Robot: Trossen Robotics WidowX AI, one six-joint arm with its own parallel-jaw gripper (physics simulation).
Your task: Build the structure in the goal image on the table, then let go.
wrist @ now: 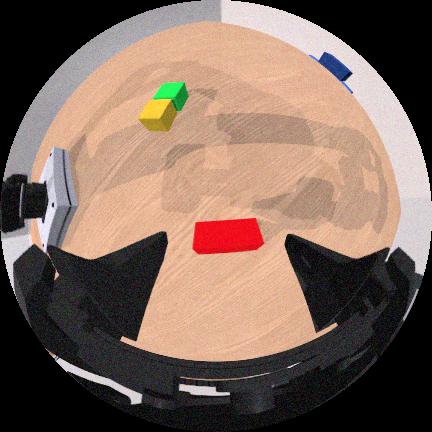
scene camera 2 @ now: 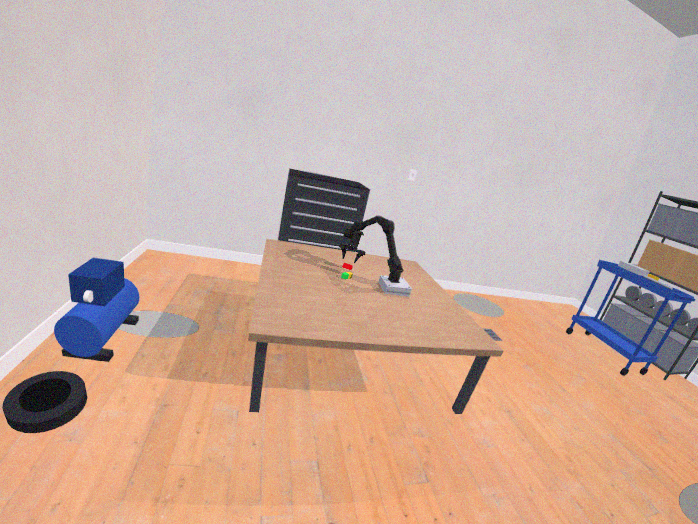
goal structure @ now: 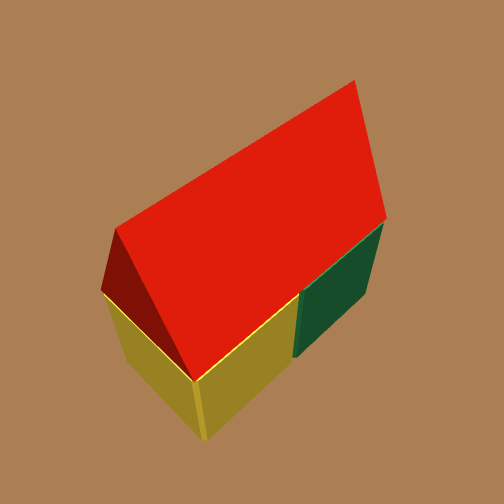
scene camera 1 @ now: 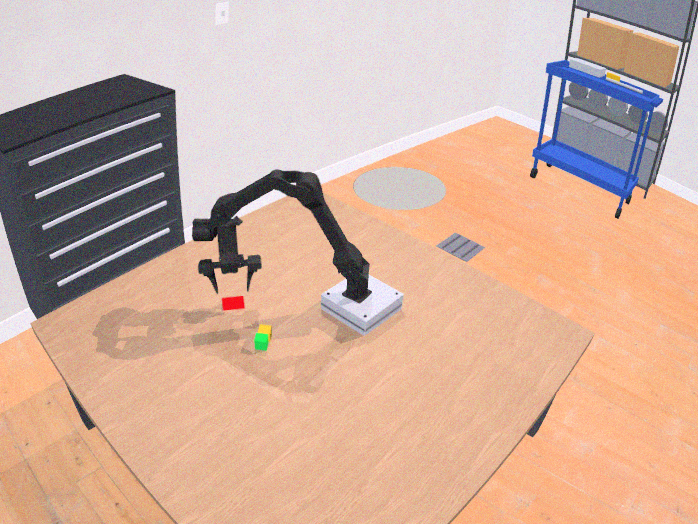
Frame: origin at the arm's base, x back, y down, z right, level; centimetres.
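Where they show: gripper, between the fingertips: [wrist: 228, 239] [scene camera 2: 348, 261] [scene camera 1: 232, 292]; arm's base, origin of its link: [wrist: 43, 201] [scene camera 2: 393, 280] [scene camera 1: 357, 293].
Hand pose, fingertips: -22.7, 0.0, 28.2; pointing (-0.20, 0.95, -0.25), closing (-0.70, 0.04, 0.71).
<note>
Each offset is from my fingertips to the centre of the thing, as dx, dy, dz. Level surfaces: height alone.
A red block @(+0.3, +4.8, +0.4) [scene camera 1: 232, 303] [scene camera 2: 347, 266] [wrist: 228, 236], wider than it is deep, lies on the table @(dy +5.5) [scene camera 1: 394, 428] [scene camera 2: 372, 321] [wrist: 200, 325]. A green cube @(-7.2, +3.9, -17.5) [scene camera 1: 261, 341] [scene camera 2: 345, 276] [wrist: 171, 94] and a yellow cube @(-3.9, +3.9, -15.9) [scene camera 1: 264, 331] [scene camera 2: 350, 275] [wrist: 158, 115] sit side by side, touching or nearly so, apart from the red block. My gripper [scene camera 1: 232, 292] [scene camera 2: 350, 259] [wrist: 228, 239] is open and points down above the red block. In the wrist view the red block shows between the two fingertips, below them, with a gap on either side.
The arm's white base plate [scene camera 1: 360, 307] [scene camera 2: 394, 285] [wrist: 59, 197] stands on the table, to the right of the blocks in scene camera 1. A dark drawer cabinet [scene camera 1: 101, 191] [scene camera 2: 324, 208] stands beyond the table. A blue cart [scene camera 1: 586, 163] [scene camera 2: 614, 339] stands on the floor away from the table.
</note>
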